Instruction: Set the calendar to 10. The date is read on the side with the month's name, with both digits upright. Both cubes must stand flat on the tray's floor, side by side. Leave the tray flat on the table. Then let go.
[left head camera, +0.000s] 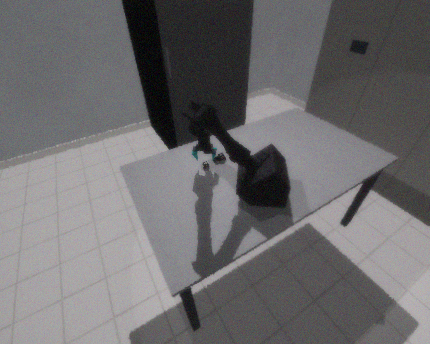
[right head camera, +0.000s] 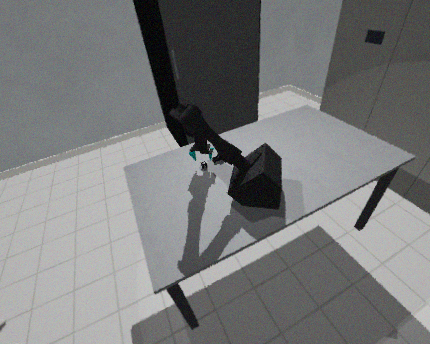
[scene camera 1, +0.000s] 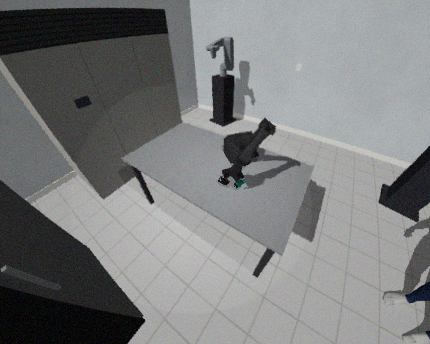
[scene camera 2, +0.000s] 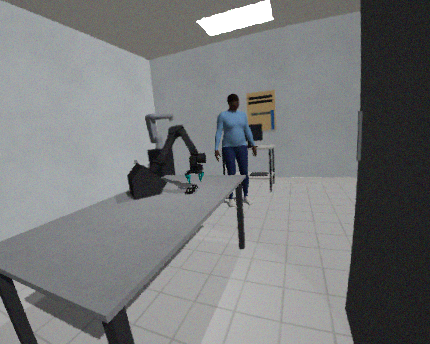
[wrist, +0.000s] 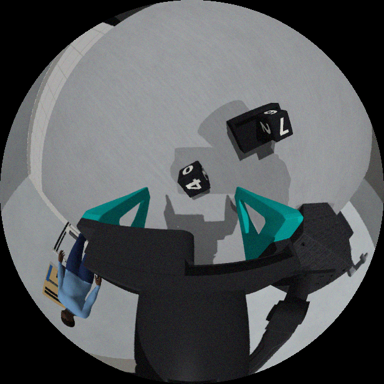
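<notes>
A loose black cube (wrist: 194, 179) (left head camera: 205, 165) (right head camera: 204, 165) lies on the table; the wrist view shows a white 0, a 4 and part of a third digit. The black tray (wrist: 242, 138) lies up and right of it in the wrist view, beside it in the left head view. A second cube (wrist: 278, 125) is at the tray's right end, showing 7, 2 and a 6 or 9. The left part of the tray holds no cube. No month's name is readable. My gripper (wrist: 191, 191) (left head camera: 205, 157) (right head camera: 202, 155) (scene camera 2: 195, 178) is open and empty above the loose cube.
The grey table (left head camera: 165, 210) (scene camera 1: 190, 145) (scene camera 2: 115, 225) carries the arm's black base (left head camera: 262, 180) (scene camera 2: 144, 181), near the tray. A person (scene camera 2: 233, 130) stands beyond the table. A tall dark cabinet (left head camera: 207, 60) stands behind the table in the left head view.
</notes>
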